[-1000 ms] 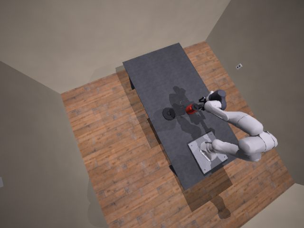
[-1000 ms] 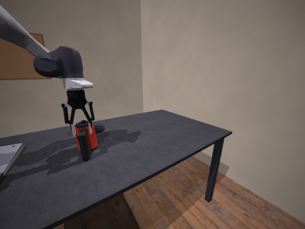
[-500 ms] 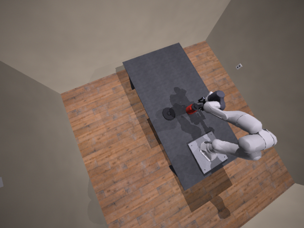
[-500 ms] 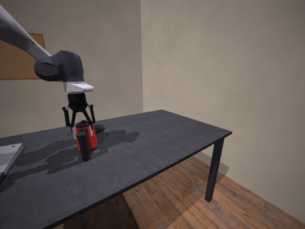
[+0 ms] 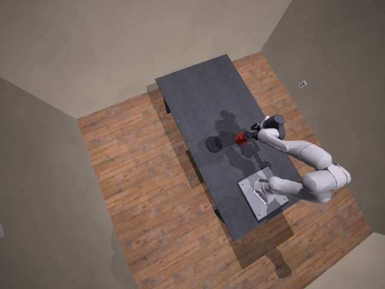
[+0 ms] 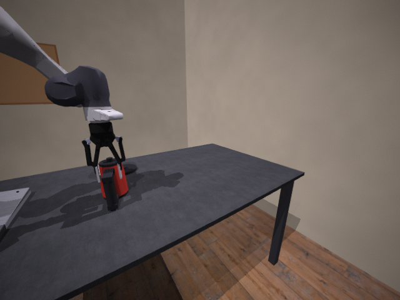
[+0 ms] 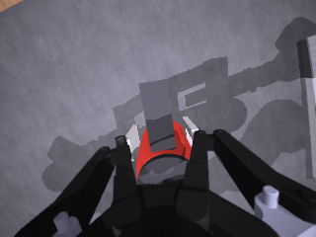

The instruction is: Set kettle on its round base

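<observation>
The kettle is 1 cm ahead of my hand, 3 cm to the left of it and 5 cm below it. Also, from my hand: round dark base (12 cm ahead, 32 cm to the left, 12 cm below).
</observation>
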